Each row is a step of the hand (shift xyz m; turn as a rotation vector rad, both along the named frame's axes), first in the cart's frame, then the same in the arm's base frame.
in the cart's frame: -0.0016 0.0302 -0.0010 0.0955 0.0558 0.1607
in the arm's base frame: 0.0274 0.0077 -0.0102 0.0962 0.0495 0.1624
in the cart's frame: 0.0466 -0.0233 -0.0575 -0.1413 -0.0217 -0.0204
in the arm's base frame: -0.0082 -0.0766 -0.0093 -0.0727 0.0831 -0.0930
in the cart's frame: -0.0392 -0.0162 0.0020 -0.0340 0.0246 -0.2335
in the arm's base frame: -0.0292 0.0256 -0.0172 -0.0034 -0.1219 -0.2035
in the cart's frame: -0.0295 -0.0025 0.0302 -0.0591 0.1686 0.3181
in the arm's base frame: -0.0112 0.0403 0.0061 0.1542 0.2903 0.1582
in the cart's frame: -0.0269 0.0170 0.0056 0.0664 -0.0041 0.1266
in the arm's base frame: 0.0064 0.0271 -0.0165 0.0279 0.0338 0.1361
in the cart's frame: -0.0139 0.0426 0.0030 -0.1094 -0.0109 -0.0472
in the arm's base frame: 0.0347 0.0222 -0.0179 -0.0527 0.0453 -0.0974
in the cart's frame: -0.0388 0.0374 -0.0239 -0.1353 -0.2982 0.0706
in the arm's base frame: 0.0192 0.0213 -0.0515 -0.3222 0.0720 0.0567
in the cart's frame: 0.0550 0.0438 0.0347 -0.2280 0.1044 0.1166
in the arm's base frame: 0.0628 -0.0064 0.0465 0.0211 0.2650 -0.0761
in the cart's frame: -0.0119 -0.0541 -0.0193 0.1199 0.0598 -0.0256
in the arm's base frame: -0.0558 -0.0170 -0.0065 0.0976 -0.0886 0.0349
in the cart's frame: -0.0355 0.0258 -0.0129 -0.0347 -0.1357 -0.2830
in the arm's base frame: 0.0103 0.0233 -0.0380 -0.1556 -0.1921 -0.1964
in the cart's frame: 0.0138 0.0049 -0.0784 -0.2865 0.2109 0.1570
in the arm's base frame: 0.0049 -0.0599 -0.0525 0.1013 0.3590 -0.1100
